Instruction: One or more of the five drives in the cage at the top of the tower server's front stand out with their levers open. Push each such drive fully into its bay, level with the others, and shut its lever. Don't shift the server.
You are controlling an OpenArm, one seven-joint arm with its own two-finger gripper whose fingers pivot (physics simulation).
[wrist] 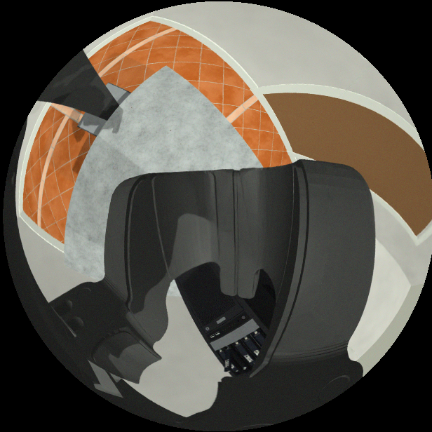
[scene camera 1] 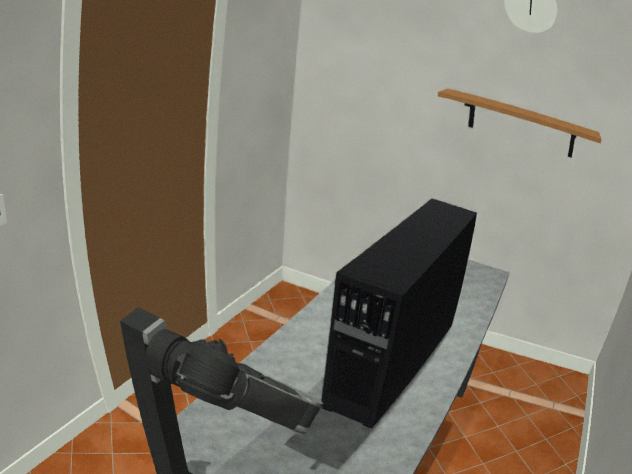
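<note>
The black tower server [scene camera 1: 428,285] [wrist: 200,295] stands upright on the table. Its drive cage [scene camera 1: 363,310] [wrist: 241,354] at the top front holds five upright drives. In the scene view, the fourth drive from the left [scene camera 1: 375,312] looks darker and seems to stand out, with its lever out near the bottom; details are too small to be sure. The others look about level. My gripper [scene camera 1: 312,414] [wrist: 244,235] is shut and empty, low in front of the server's lower left front in the scene view, apart from the drives. In the wrist view its fingers hide part of the server's front.
The grey table [scene camera 1: 285,357] [wrist: 170,125] runs under the server. The arm's dark post [scene camera 1: 153,408] [wrist: 82,80] stands at the near left. A wooden shelf [scene camera 1: 520,114] hangs on the back wall. A brown door panel [scene camera 1: 145,178] [wrist: 350,145] is on the left wall.
</note>
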